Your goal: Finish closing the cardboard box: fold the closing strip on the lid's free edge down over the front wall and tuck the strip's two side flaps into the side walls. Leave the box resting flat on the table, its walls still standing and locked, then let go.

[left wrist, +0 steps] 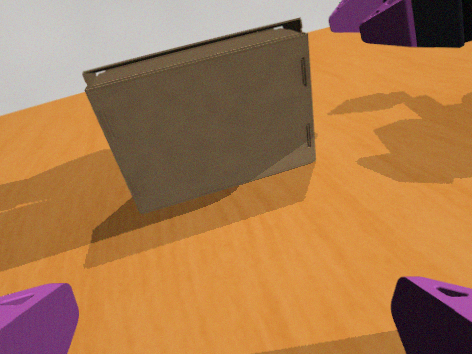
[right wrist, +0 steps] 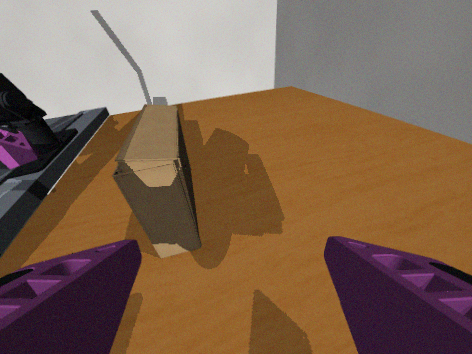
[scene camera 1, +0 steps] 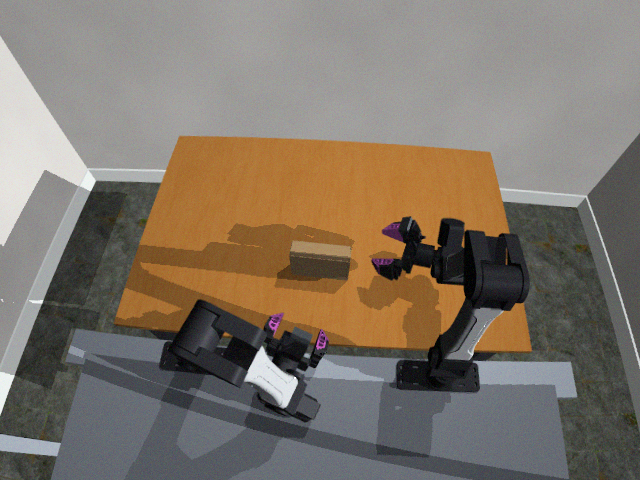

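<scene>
The cardboard box (scene camera 1: 320, 264) (left wrist: 205, 125) (right wrist: 162, 215) stands upright on its narrow side near the middle of the table. In the left wrist view its broad face has two slots near the right edge, and a thin panel edge (left wrist: 192, 46) rises behind the top with a dark gap. In the right wrist view a tan flap (right wrist: 152, 175) lies outside the top of the near end. I cannot tell whether the far flap is tucked. My left gripper (scene camera 1: 298, 330) (left wrist: 235, 295) is open, apart from the box, by the table's front edge. My right gripper (scene camera 1: 378, 248) (right wrist: 232, 247) is open, right of the box.
The wooden table (scene camera 1: 232, 175) (right wrist: 350, 175) has its front edge beside the grey station surface (scene camera 1: 351, 418). Part of the right gripper's purple finger shows at the left wrist view's top right. Arm shadows fall around the box. A wall stands behind the table.
</scene>
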